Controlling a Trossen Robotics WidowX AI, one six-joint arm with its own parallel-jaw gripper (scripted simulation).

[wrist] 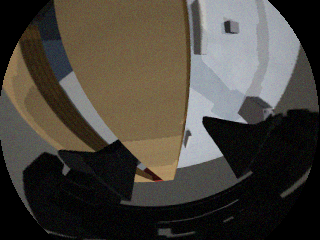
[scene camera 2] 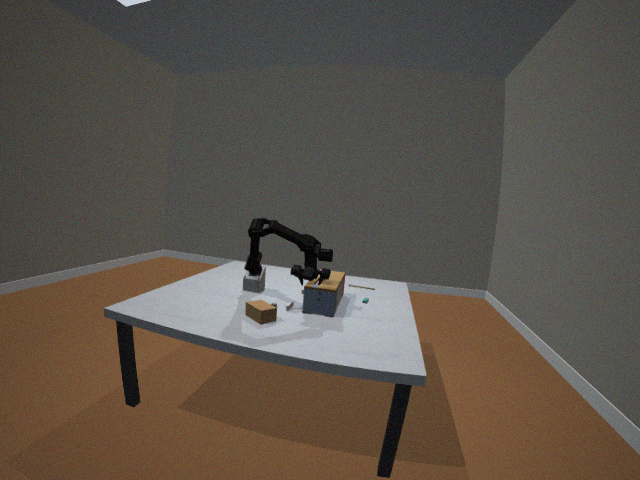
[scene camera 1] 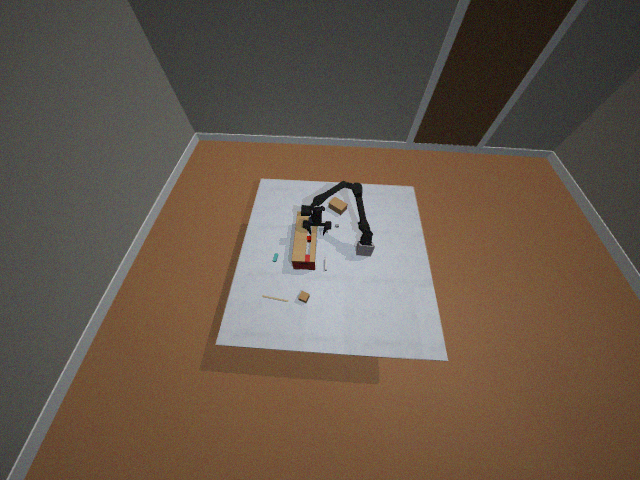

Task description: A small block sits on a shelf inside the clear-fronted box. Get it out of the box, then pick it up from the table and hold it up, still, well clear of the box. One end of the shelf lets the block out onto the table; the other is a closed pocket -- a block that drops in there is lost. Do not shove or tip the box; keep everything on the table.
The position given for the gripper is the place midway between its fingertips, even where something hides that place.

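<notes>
There's a long box [scene camera 2: 324, 299], and you also get the box in the wrist view [wrist: 90, 80] and in scene camera 1 [scene camera 1: 304, 253]. The gripper [wrist: 172, 125] is there to see too.
</notes>
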